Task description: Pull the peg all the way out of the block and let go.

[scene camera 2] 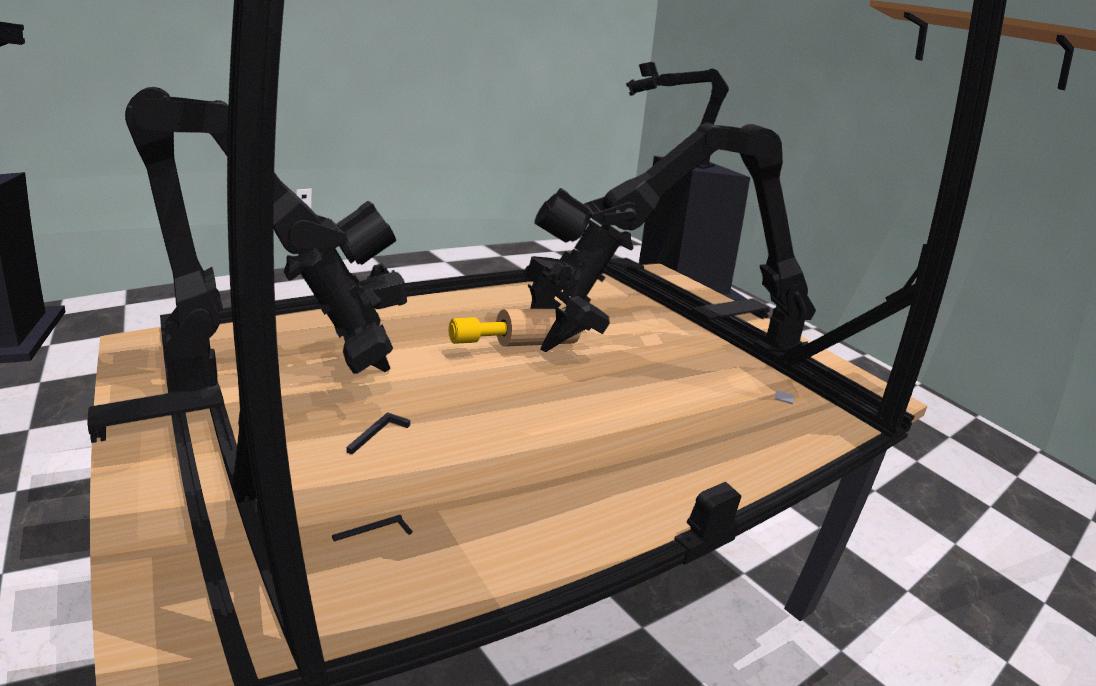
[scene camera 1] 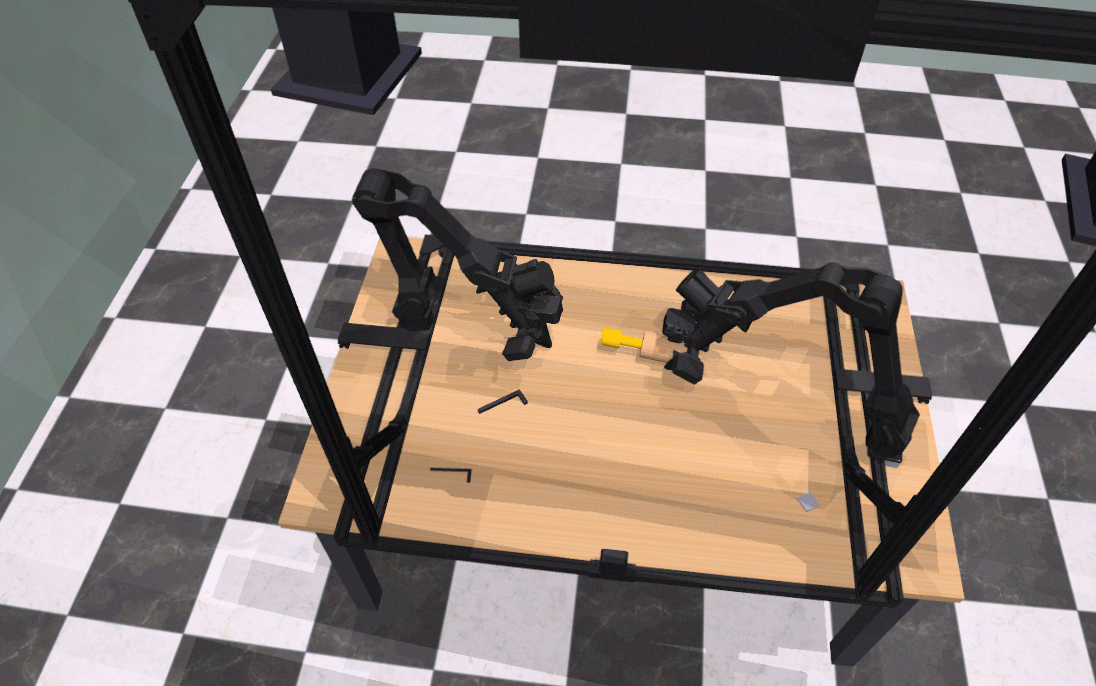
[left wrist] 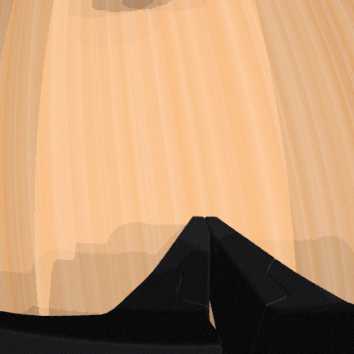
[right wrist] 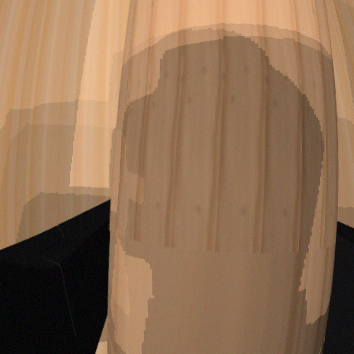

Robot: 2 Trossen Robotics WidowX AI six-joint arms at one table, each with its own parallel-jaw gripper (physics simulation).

Observation:
My left gripper (scene camera 2: 387, 369) is shut and holds nothing. Also in view: a yellow peg (scene camera 2: 461, 330). Also in view: my right gripper (scene camera 2: 534, 342) and a wooden block (scene camera 2: 525, 327).
The wooden block is seen too in scene camera 1 (scene camera 1: 655, 346) and in the right wrist view (right wrist: 223, 210). My left gripper shows as well in scene camera 1 (scene camera 1: 550, 346) and in the left wrist view (left wrist: 202, 227). My right gripper is seen too in scene camera 1 (scene camera 1: 667, 357) and in the right wrist view (right wrist: 207, 211). The left wrist view misses the wooden block: it is out of frame. The left wrist view misses the yellow peg: it is out of frame.

